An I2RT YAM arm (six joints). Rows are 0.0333 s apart.
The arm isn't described. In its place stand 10 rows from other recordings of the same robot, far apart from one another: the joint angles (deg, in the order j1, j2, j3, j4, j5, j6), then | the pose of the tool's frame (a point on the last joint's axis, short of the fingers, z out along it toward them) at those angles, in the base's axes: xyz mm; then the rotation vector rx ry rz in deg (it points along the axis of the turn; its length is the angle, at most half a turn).
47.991 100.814 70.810 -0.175 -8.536 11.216 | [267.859 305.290 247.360 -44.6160 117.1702 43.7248]
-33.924 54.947 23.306 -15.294 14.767 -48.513 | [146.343 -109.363 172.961 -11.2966 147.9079 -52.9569]
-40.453 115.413 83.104 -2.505 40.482 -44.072 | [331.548 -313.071 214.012 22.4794 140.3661 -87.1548]
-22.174 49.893 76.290 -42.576 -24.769 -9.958 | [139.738 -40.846 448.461 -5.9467 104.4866 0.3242]
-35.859 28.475 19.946 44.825 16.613 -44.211 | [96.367 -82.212 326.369 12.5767 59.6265 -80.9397]
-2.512 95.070 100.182 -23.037 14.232 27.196 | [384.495 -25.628 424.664 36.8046 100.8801 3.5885]
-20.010 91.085 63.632 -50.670 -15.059 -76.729 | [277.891 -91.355 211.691 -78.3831 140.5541 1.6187]
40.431 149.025 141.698 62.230 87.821 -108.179 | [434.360 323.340 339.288 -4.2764 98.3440 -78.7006]
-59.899 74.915 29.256 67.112 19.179 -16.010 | [123.091 -235.655 274.480 44.8031 61.9652 -76.8700]
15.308 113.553 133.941 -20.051 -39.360 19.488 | [414.343 136.822 497.697 -28.8876 90.5325 57.4128]
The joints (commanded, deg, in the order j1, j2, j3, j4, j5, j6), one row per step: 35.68, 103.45, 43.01, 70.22, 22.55, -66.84; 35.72, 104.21, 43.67, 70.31, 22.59, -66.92; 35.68, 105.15, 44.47, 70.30, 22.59, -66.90; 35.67, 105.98, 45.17, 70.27, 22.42, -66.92; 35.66, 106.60, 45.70, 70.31, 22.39, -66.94; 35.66, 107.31, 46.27, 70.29, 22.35, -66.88; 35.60, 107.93, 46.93, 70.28, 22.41, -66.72; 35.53, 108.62, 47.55, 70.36, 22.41, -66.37; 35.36, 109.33, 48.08, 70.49, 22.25, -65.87; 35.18, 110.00, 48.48, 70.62, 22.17, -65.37; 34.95, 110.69, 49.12, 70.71, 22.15, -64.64; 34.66, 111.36, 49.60, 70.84, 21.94, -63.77; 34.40, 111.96, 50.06, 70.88, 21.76, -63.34; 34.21, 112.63, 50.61, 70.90, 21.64, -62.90; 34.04, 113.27, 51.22, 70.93, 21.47, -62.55; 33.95, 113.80, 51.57, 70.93, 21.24, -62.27; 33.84, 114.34, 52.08, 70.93, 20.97, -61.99; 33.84, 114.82, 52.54, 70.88, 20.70, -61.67
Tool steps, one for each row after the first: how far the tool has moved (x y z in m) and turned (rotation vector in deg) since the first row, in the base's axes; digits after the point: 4 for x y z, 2 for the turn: 0.0024, 0.0020, -0.0012, -0.08, -0.01, -0.01; 0.0056, 0.0040, -0.0030, -0.15, 0.12, -0.05; 0.0083, 0.0060, -0.0047, -0.28, 0.23, 0.11; 0.0103, 0.0074, -0.0058, -0.33, 0.26, 0.12; 0.0125, 0.0090, -0.0075, -0.37, 0.40, 0.17; 0.0151, 0.0103, -0.0082, -0.19, 0.42, 0.08; 0.0176, 0.0115, -0.0094, 0.15, 0.49, 0.06; 0.0203, 0.0121, -0.0111, 0.58, 0.62, 0.12; 0.0226, 0.0124, -0.0131, 0.97, 0.84, 0.10; 0.0257, 0.0127, -0.0143, 1.70, 0.96, 0.00; 0.0287, 0.0124, -0.0161, 2.48, 1.18, 0.05; 0.0313, 0.0123, -0.0177, 2.81, 1.34, 0.03; 0.0341, 0.0126, -0.0194, 3.17, 1.50, 0.02; 0.0369, 0.0132, -0.0206, 3.48, 1.56, 0.07; 0.0386, 0.0138, -0.0225, 3.62, 1.76, 0.24; 0.0408, 0.0145, -0.0236, 3.84, 1.82, 0.44; 0.0423, 0.0158, -0.0247, 4.07, 1.94, 0.75
